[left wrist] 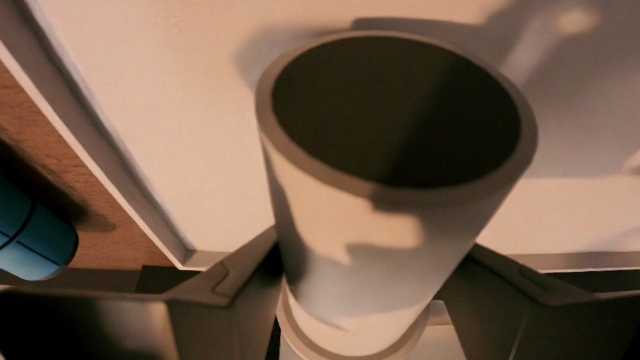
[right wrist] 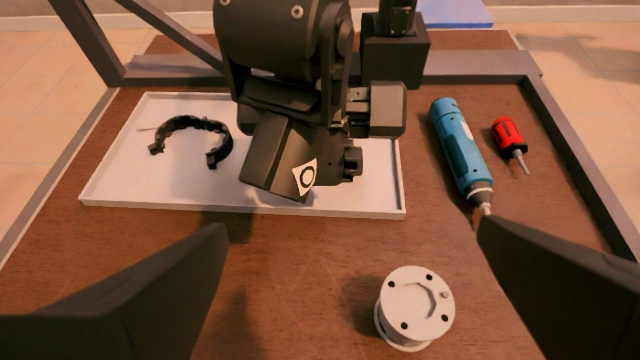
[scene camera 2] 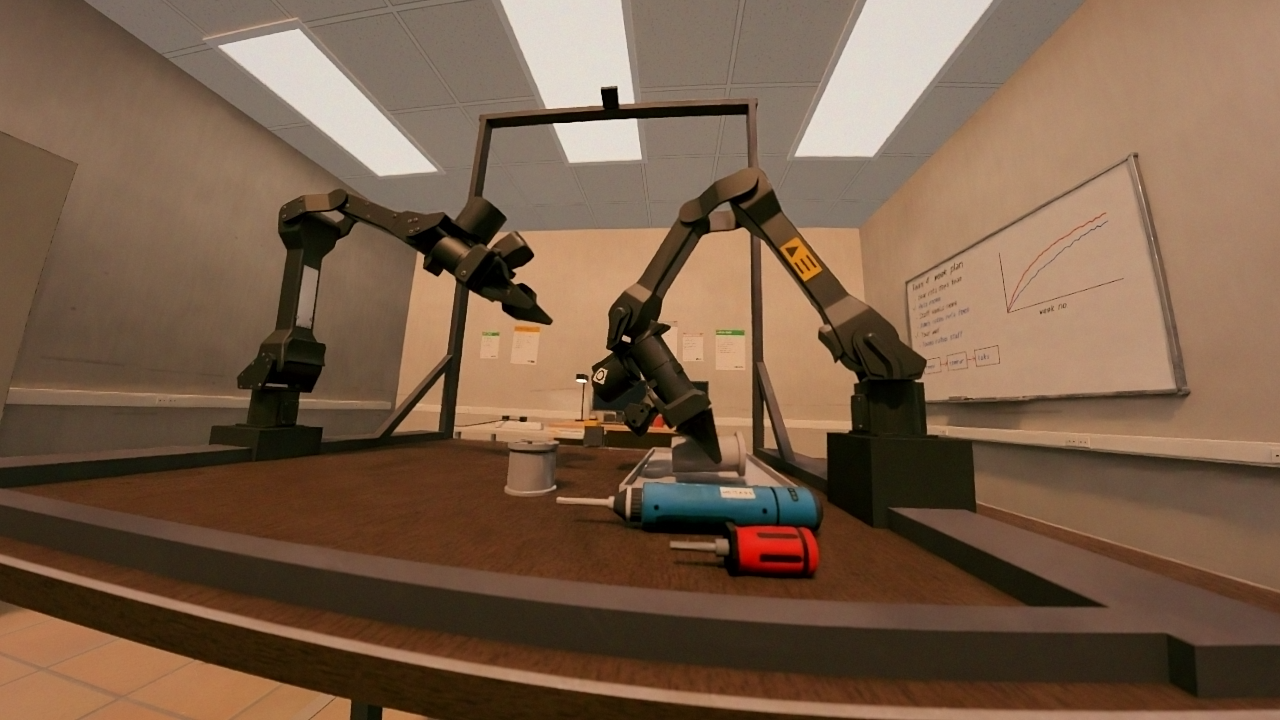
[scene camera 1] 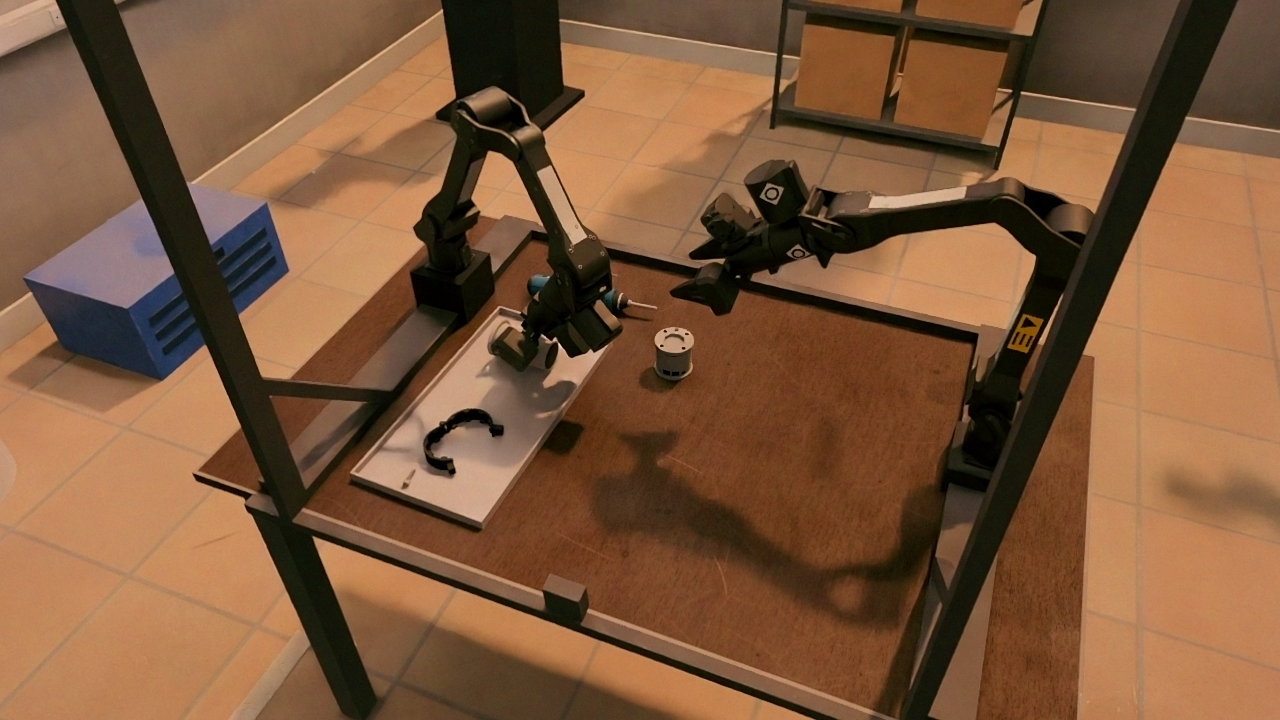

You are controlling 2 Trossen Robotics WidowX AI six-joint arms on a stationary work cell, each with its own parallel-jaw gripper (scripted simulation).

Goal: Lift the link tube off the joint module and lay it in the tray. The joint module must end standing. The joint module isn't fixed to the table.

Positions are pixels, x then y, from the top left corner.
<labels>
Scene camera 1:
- my left gripper: 516, 346
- my right gripper: 680, 274
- joint module: 674, 345
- white tray: 529, 404
</labels>
